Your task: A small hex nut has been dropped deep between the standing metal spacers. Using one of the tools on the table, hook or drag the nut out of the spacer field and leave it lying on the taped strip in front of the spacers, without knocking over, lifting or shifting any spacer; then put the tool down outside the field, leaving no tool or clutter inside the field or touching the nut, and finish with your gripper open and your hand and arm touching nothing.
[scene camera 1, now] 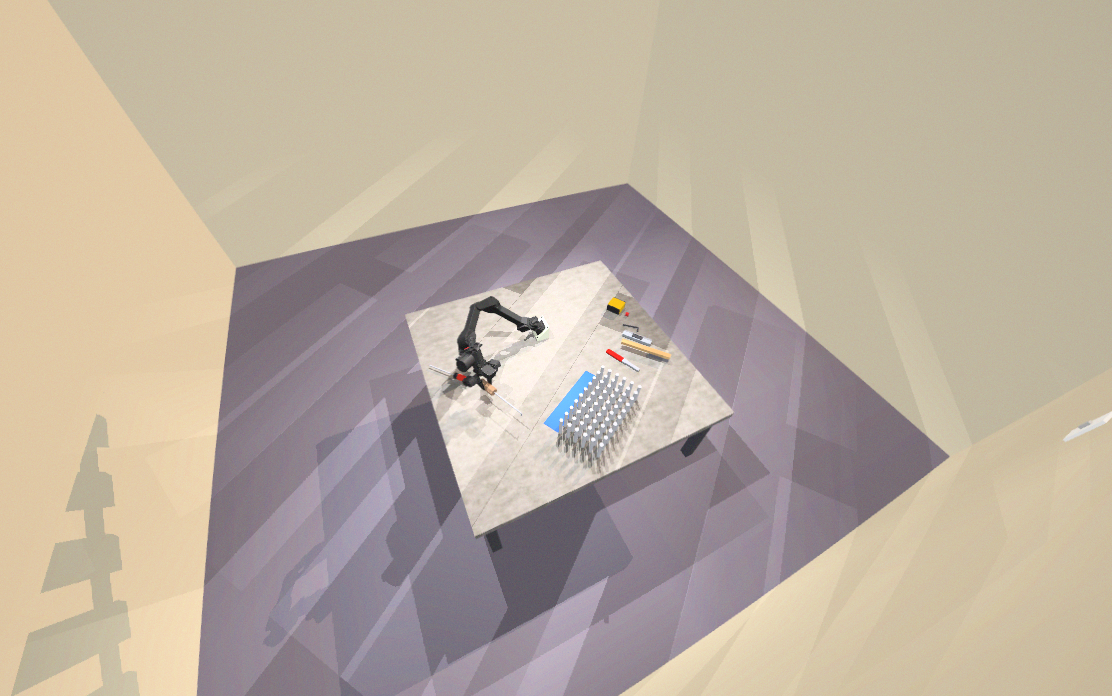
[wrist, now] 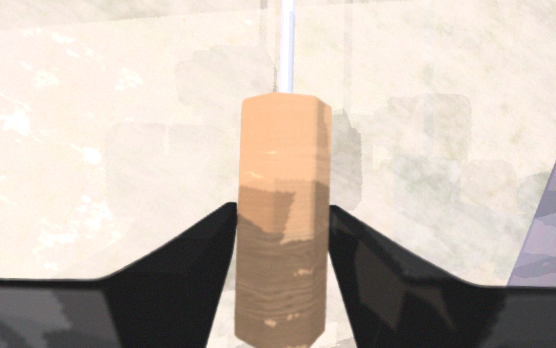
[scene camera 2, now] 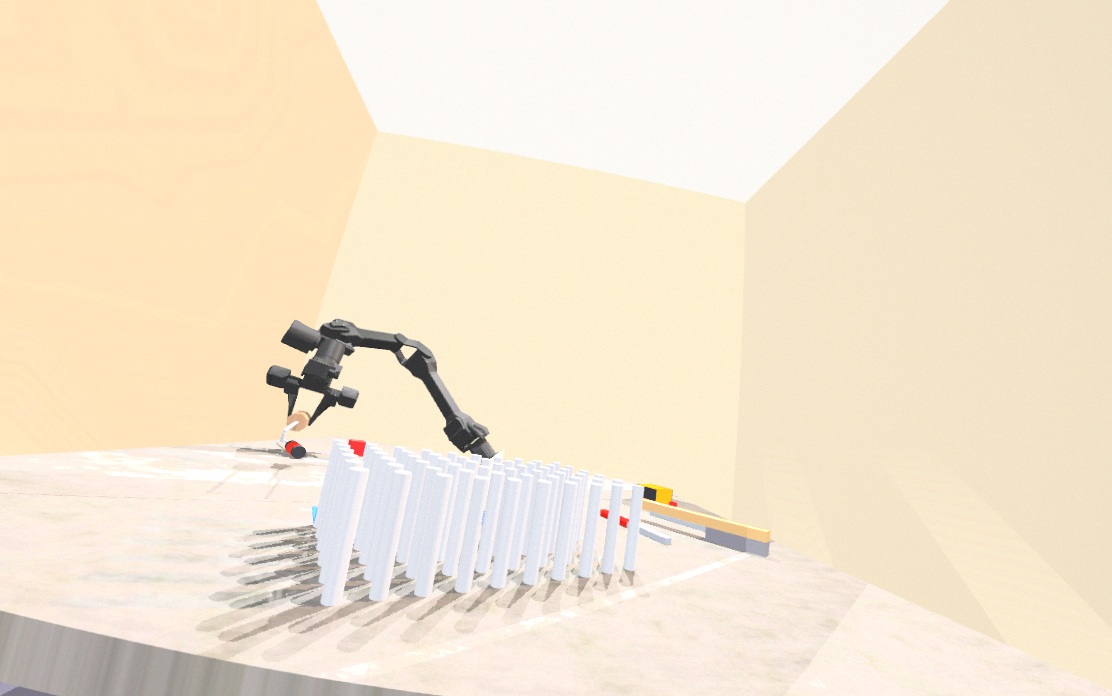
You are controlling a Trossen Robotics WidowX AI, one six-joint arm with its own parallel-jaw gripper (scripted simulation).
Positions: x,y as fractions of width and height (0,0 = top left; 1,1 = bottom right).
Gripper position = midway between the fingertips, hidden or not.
In view: the gripper (scene camera 2: 0.27,0.61).
The gripper also shows in the wrist view (wrist: 0.51,0.61).
